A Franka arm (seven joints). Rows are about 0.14 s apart.
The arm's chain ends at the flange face. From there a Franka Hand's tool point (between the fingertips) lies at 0.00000 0.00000 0.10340 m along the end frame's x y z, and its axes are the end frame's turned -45 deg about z.
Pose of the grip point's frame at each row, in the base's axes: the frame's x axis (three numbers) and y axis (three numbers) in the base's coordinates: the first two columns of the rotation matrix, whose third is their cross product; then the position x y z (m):
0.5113 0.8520 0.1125 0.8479 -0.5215 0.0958 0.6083 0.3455 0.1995
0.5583 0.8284 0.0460 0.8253 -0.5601 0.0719 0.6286 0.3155 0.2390
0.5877 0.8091 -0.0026 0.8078 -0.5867 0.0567 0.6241 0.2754 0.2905
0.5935 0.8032 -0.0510 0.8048 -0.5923 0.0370 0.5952 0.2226 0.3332
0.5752 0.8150 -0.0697 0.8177 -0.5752 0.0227 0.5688 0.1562 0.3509
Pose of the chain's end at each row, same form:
0.9611 0.2337 0.1473 0.2380 -0.9712 -0.0118 0.5938 0.3407 0.3018
0.9784 0.1897 0.0834 0.1888 -0.9818 0.0183 0.6198 0.3157 0.3420
0.9868 0.1573 0.0383 0.1556 -0.9870 0.0419 0.6195 0.2791 0.3937
0.9887 0.1491 -0.0099 0.1494 -0.9868 0.0622 0.5953 0.2291 0.4364
0.9849 0.1696 -0.0332 0.1715 -0.9830 0.0653 0.5710 0.1634 0.4540

